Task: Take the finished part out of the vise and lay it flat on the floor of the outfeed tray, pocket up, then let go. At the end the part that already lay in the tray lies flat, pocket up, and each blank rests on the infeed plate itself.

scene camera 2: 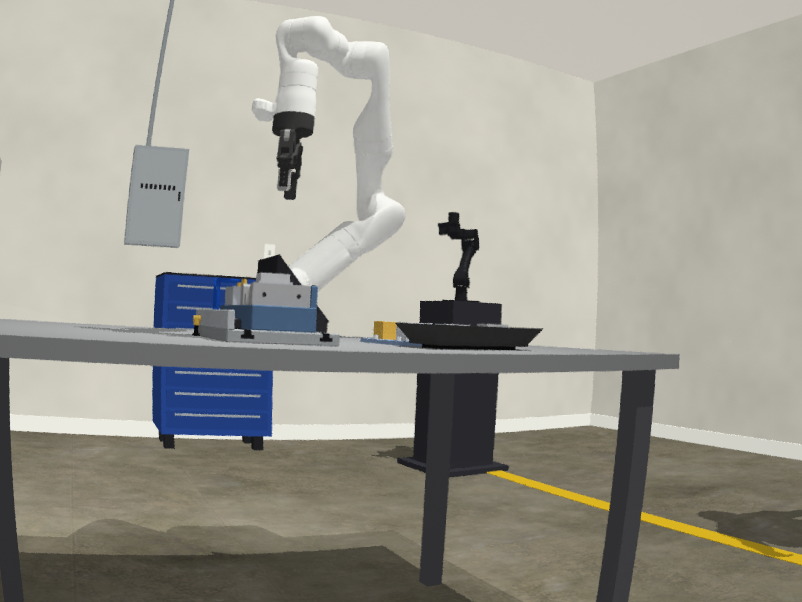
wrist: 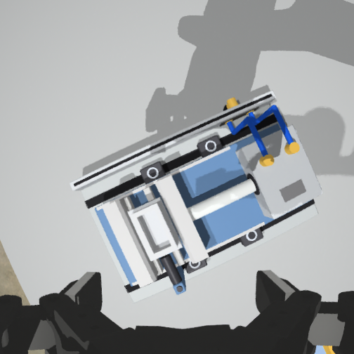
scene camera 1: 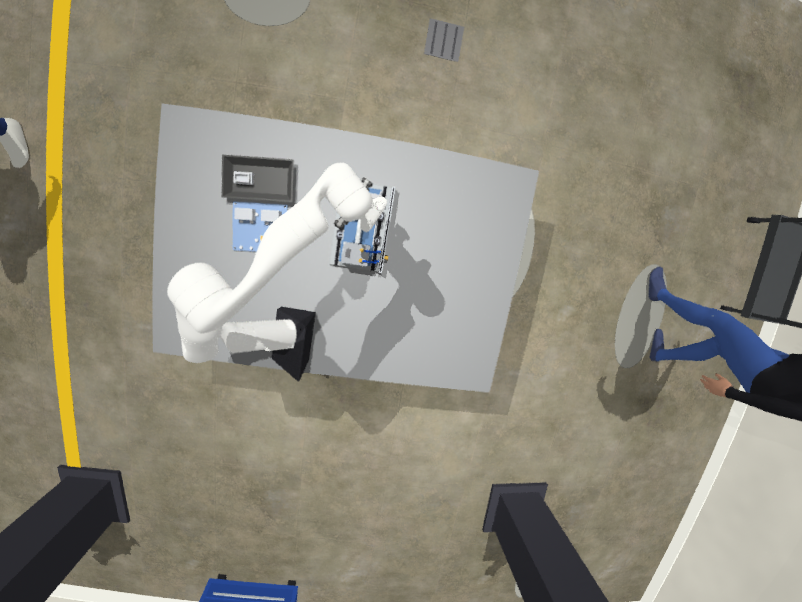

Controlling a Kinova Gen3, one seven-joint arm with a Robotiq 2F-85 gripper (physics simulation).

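Frame: origin at the arm's base, x ahead, y left, z up, level; centimetres.
Where they show: gripper, fingertip midpoint: (scene camera 2: 286, 195); arm's base, origin of the base link: (scene camera 1: 289, 333).
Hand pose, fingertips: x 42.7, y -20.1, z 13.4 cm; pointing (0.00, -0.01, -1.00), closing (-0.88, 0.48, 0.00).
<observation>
Things, the pixels of their top centre, and the offset from my fingertips.
- finished part, middle of its top: (scene camera 2: 273, 273) dz -13.9, dx +1.5, dy -2.1 cm
- grey vise, middle of its top: (scene camera 2: 262, 284) (scene camera 1: 361, 226) dz -15.5, dx -5.1, dy -1.7 cm
- blue infeed plate, middle of its top: (scene camera 1: 259, 227) dz -24.6, dx -8.4, dy +34.2 cm
- yellow block, middle of its top: (scene camera 2: 391, 321) dz -21.0, dx -13.0, dy +29.6 cm
The finished part (wrist: 159, 227) (scene camera 2: 274, 278) is a light grey block, pocket up, between the jaws of the blue and grey vise (wrist: 227, 220) (scene camera 2: 281, 318) (scene camera 1: 355, 252). My gripper (wrist: 178, 289) (scene camera 2: 287, 191) (scene camera 1: 353, 202) is open and empty, high above the vise. In the wrist view the part shows ahead of the fingers. Another part (scene camera 1: 242, 177) lies flat, pocket up, toward the left end of the dark outfeed tray (scene camera 1: 275, 182) (scene camera 2: 469, 335). Two grey blanks (scene camera 1: 244, 213) (scene camera 1: 269, 215) are on the blue infeed plate (scene camera 1: 242, 233); the arm hides some of the plate.
A dark handle (wrist: 171, 270) sticks out from the vise beside the part. Blue hoses (wrist: 257, 135) with yellow fittings rise at the vise's other end. A yellow block (scene camera 2: 384, 329) stands at the infeed plate. The black robot base mount (scene camera 1: 296, 340) stands near the table edge.
</observation>
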